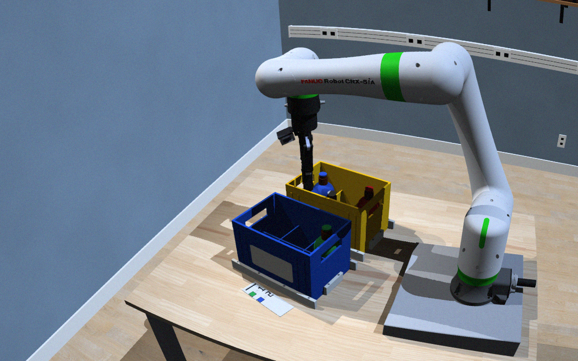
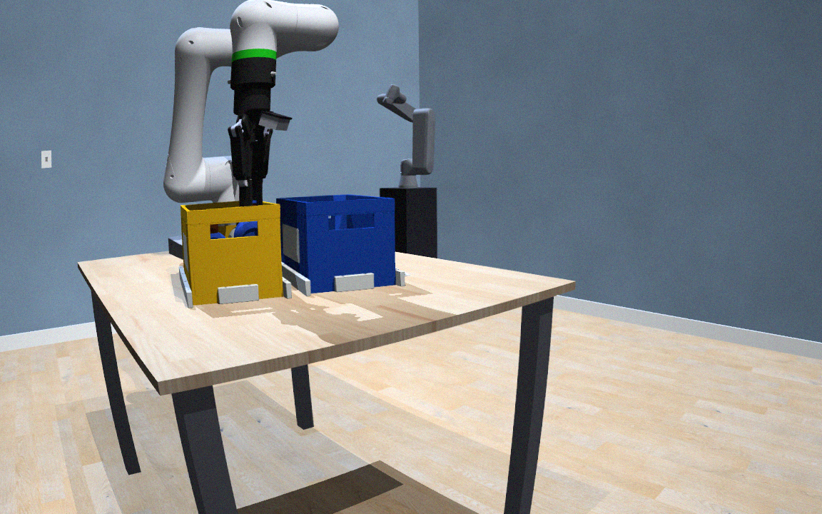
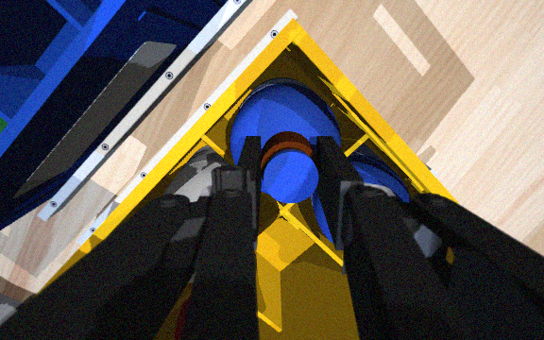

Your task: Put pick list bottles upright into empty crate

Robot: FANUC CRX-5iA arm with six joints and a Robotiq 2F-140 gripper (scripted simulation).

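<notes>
Now: the white-label bottle 10 cm below my hand, 9 cm behind it and 2 cm to the left of it. The rest, counted from my hand: blue crate (21 cm to the left, 11 cm below, 4 cm behind); then yellow crate (11 cm below, 10 cm behind, 2 cm to the right); then red-label bottle (19 cm behind, 10 cm below, 4 cm to the right).
</notes>
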